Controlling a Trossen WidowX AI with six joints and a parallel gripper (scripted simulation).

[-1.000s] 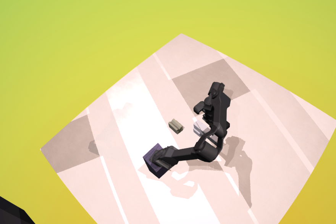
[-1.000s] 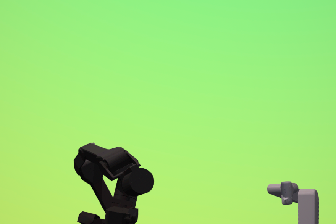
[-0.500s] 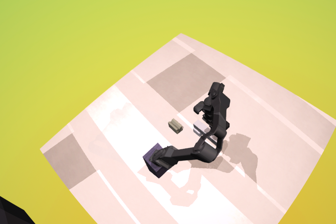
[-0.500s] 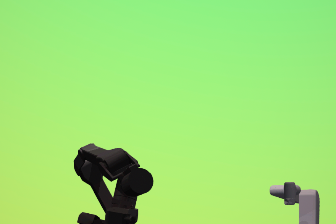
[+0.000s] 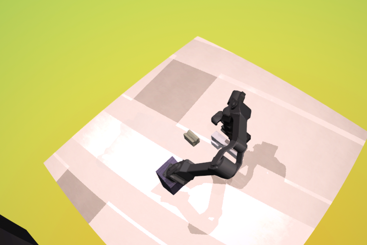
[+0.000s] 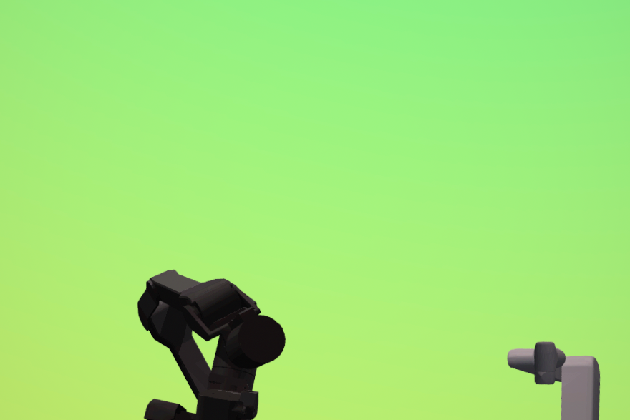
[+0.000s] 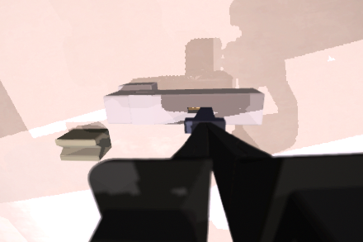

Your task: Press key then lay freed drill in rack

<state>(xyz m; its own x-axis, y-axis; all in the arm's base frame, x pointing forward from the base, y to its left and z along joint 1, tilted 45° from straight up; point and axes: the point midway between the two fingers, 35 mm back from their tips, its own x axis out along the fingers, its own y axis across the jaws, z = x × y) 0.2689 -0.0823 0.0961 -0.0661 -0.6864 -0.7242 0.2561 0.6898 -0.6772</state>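
The dark blue key is 30 mm below my gripper tip. The rest, counted from my gripper tip: grey block (30 mm to the left, 90 mm below); then drill (10 mm ahead, 50 mm to the left, 80 mm below).
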